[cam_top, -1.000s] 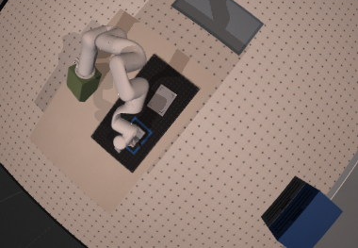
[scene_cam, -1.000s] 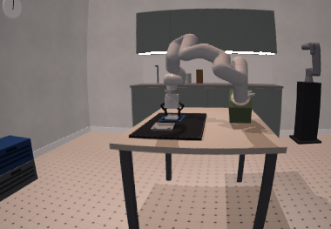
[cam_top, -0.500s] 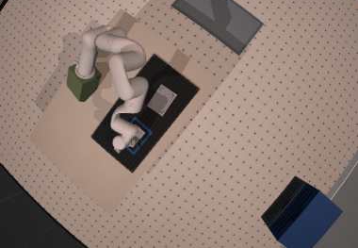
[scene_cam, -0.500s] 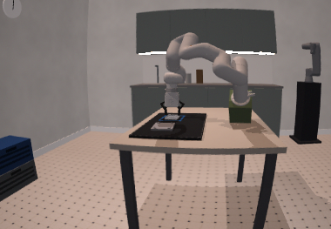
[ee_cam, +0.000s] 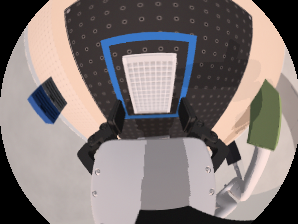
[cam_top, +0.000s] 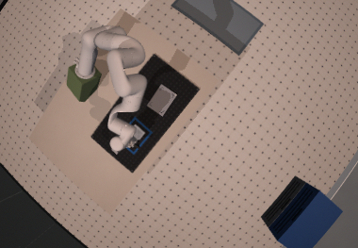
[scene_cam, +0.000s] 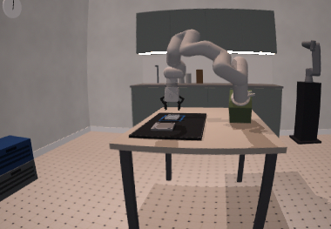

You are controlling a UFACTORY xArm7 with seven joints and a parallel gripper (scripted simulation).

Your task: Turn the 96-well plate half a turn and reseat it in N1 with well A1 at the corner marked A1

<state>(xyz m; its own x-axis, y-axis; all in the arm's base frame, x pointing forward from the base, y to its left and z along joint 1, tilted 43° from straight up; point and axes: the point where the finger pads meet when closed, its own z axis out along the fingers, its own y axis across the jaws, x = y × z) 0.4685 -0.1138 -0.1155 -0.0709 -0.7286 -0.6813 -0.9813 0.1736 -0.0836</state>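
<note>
My hand is 60 mm above the white 96-well plate. The rest, counted from my hand: grey plate nest N1 (10 mm ahead, 290 mm to the left, 60 mm below).
</note>
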